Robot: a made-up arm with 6 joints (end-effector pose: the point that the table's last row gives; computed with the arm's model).
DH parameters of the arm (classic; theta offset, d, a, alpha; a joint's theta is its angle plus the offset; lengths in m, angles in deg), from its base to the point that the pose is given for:
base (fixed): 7.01 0 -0.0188 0
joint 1: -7.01 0.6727 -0.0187 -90
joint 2: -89.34 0 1.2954 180
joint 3: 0.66 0.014 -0.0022 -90
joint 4: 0 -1.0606 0.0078 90
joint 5: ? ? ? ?
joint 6: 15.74 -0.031 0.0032 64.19
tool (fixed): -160.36 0.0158 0 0
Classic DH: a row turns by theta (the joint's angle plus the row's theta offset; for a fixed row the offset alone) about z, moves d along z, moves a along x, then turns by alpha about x.
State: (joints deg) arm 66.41 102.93 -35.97 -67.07 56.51 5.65
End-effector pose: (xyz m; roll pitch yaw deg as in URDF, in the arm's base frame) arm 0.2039 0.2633 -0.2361 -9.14 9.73 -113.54
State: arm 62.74 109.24 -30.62 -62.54 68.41 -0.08
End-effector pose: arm 0.2129 0.2028 -0.3619 -4.15 18.08 -108.26
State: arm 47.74 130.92 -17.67 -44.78 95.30 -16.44
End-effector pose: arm 0.0853 -0.1154 -0.6662 -2.31 39.00 -103.89
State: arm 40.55 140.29 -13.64 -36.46 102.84 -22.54
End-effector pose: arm -0.0594 -0.2556 -0.7399 -9.03 46.60 -110.91
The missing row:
joint 5: 0 0.1487 -0.0173 -90
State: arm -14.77 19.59 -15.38 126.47 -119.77 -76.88
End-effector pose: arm 1.2980 -0.2658 1.4032 79.54 7.70 -169.26
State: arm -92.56 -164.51 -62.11 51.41 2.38 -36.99
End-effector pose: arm -0.1101 0.7305 0.4631 125.52 -29.36 -135.10
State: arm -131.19 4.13 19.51 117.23 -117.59 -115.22
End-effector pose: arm -0.6615 -0.8211 2.3600 158.35 46.99 144.34
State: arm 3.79 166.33 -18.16 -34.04 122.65 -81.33
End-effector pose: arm -0.7973 -0.2232 -0.4516 -64.16 60.06 137.61
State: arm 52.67 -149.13 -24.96 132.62 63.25 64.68
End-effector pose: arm -0.9355 -1.0283 0.4079 152.74 9.87 174.17
